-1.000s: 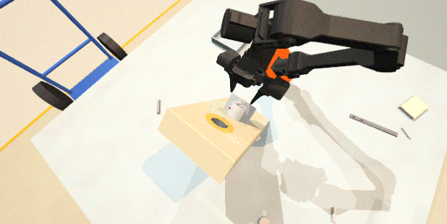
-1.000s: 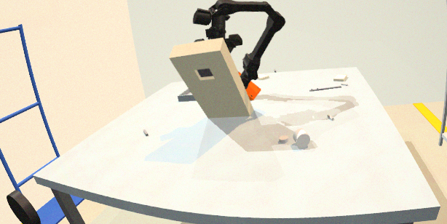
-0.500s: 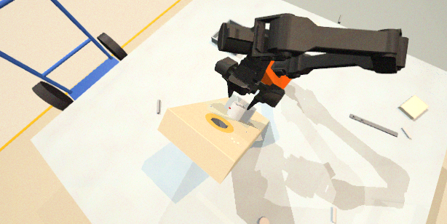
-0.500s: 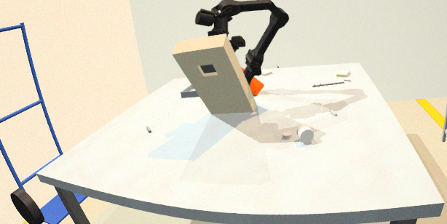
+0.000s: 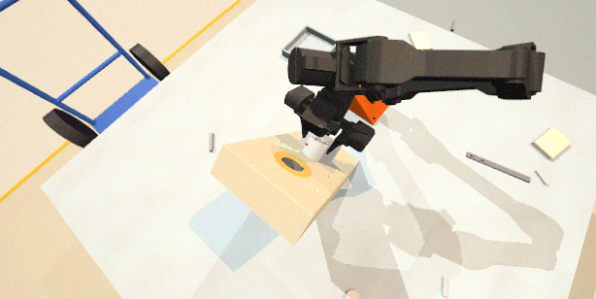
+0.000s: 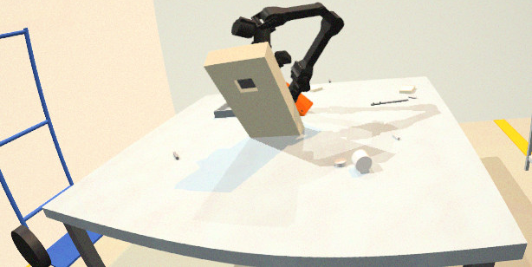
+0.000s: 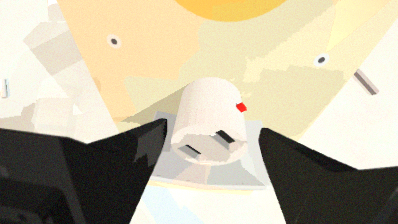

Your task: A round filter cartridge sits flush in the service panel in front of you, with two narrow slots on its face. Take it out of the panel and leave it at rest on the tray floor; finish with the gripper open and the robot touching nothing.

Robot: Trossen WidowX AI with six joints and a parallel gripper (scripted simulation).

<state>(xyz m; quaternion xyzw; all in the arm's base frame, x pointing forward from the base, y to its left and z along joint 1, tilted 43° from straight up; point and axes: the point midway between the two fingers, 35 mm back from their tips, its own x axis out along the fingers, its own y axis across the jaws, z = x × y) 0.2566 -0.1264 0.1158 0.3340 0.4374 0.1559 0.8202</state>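
Right now the tan service panel is 50 mm ahead of my gripper tip and 20 mm below it. From my gripper tip the other things lie so: grey tray: 360 mm behind, 270 mm to the right, 180 mm below; then white round filter cartridge: right at my gripper tip.
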